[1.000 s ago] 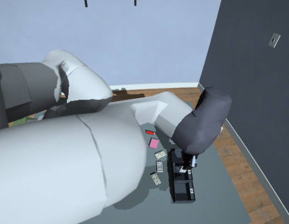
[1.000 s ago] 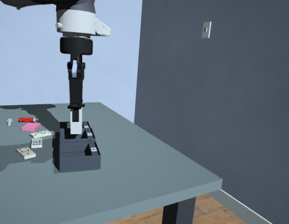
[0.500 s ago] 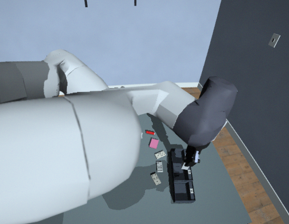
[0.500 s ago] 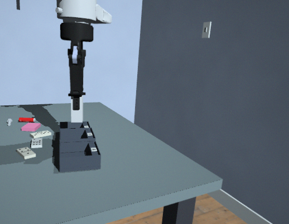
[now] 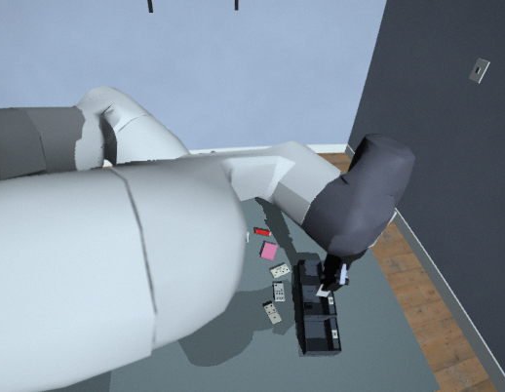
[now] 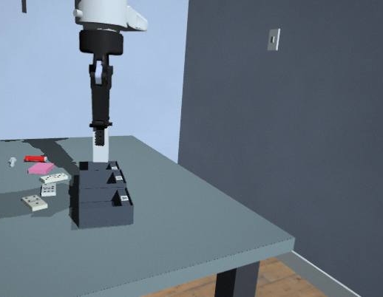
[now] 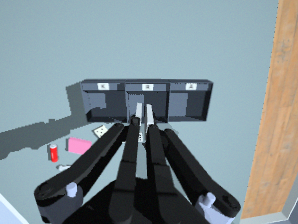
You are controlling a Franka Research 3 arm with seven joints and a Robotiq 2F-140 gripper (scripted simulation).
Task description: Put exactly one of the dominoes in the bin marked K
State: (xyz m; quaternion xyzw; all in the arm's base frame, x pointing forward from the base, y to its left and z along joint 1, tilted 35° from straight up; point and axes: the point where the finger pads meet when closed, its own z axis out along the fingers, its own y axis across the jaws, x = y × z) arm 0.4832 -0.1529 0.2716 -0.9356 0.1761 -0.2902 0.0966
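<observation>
The flat pink piece lies 90 mm behind my hand, 180 mm to the left of it and 100 mm below it. Round my hand: white bolt (150 mm behind, 250 mm to the left, 100 mm below); then small red thing (90 mm behind, 250 mm to the left, 100 mm below).
</observation>
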